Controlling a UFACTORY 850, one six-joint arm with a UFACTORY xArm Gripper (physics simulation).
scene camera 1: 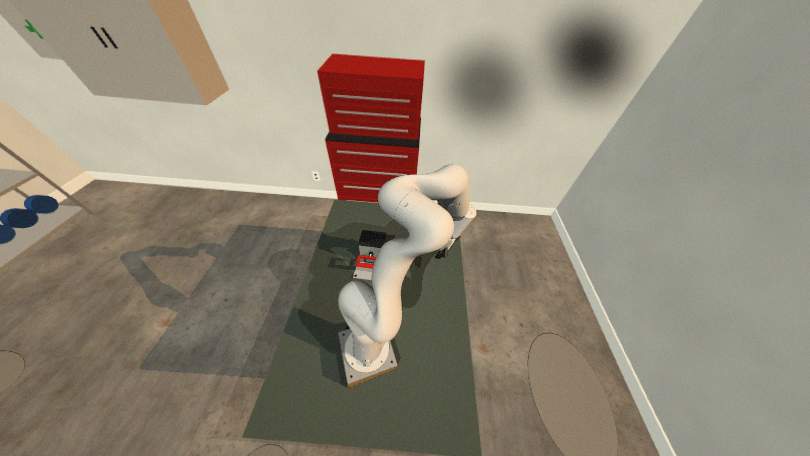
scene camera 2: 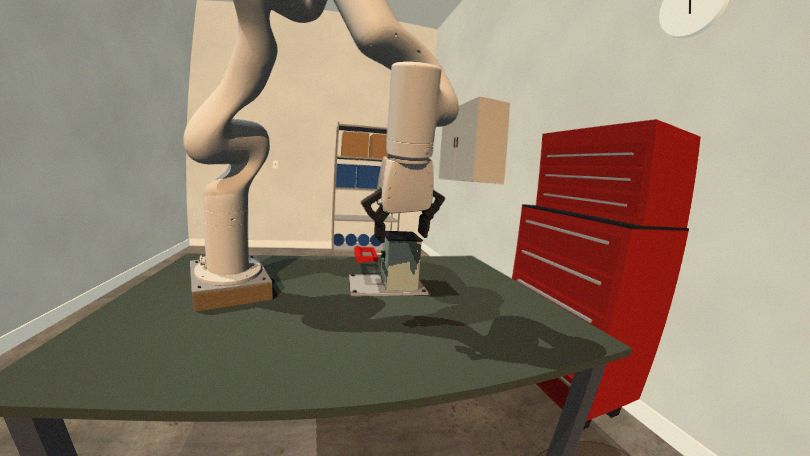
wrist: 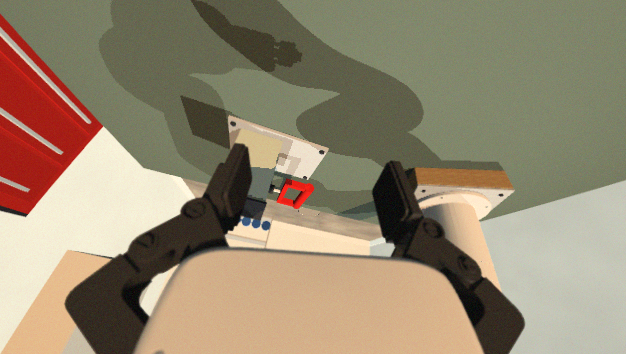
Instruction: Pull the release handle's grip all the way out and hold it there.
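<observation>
The release handle's red rectangular grip (scene camera 1: 365,265) (scene camera 2: 367,261) (wrist: 306,195) sticks out from the side of a pale upright housing (scene camera 2: 403,269) (wrist: 260,150) with a black top. A short part of its rod shows between grip and housing. The housing stands on a light base plate (scene camera 2: 365,283) (wrist: 306,156). My gripper (scene camera 1: 441,254) (scene camera 2: 401,231) (wrist: 316,168) is open and empty. It hangs to the right of the housing in the first scene view, apart from the grip. In the wrist view the grip shows beyond the fingers, between them. The arm partly covers the fixture in the first scene view.
The arm's base block (scene camera 1: 371,378) (scene camera 2: 232,297) (wrist: 457,177) stands on the green table (scene camera 1: 362,416) (scene camera 2: 226,362) (wrist: 525,75). A red tool cabinet (scene camera 1: 371,101) (scene camera 2: 600,192) (wrist: 40,130) stands past the table's far end. A shelf unit (scene camera 2: 334,186) is in the background.
</observation>
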